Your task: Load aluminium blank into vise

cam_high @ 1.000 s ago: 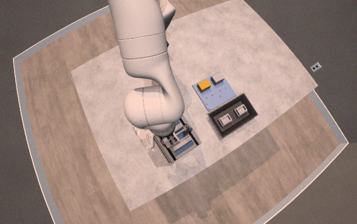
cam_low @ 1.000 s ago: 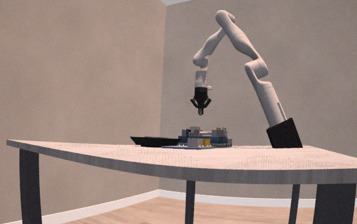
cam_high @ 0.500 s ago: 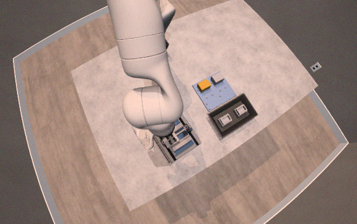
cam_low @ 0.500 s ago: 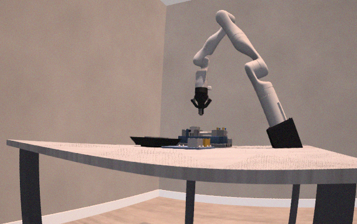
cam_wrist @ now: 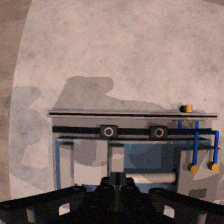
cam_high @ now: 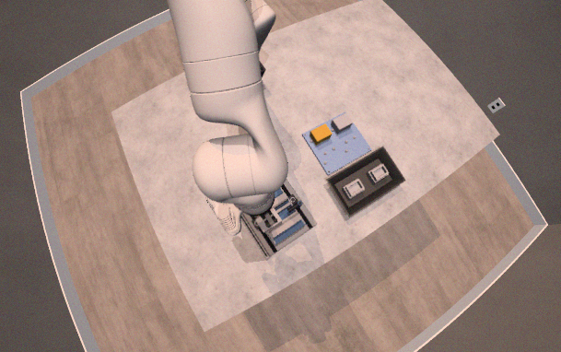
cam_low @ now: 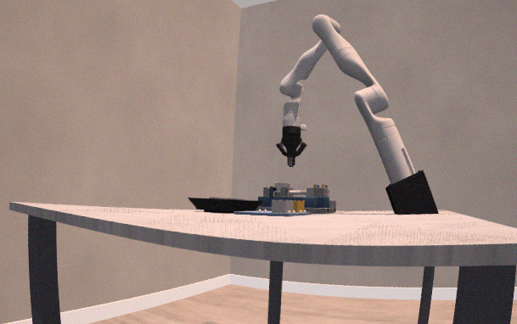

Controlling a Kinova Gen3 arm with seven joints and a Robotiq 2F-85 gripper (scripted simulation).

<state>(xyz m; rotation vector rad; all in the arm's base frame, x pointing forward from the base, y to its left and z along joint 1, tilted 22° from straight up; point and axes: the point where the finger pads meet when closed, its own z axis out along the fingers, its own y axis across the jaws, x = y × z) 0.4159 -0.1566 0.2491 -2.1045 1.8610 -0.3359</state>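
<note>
My hand is 100 mm above the aluminium blank and 40 mm short of it. From my hand the other things lie so: blue vise base 160 mm below, 30 mm to the left, 30 mm behind; brass blank 290 mm to the left, 180 mm below, 160 mm behind.
</note>
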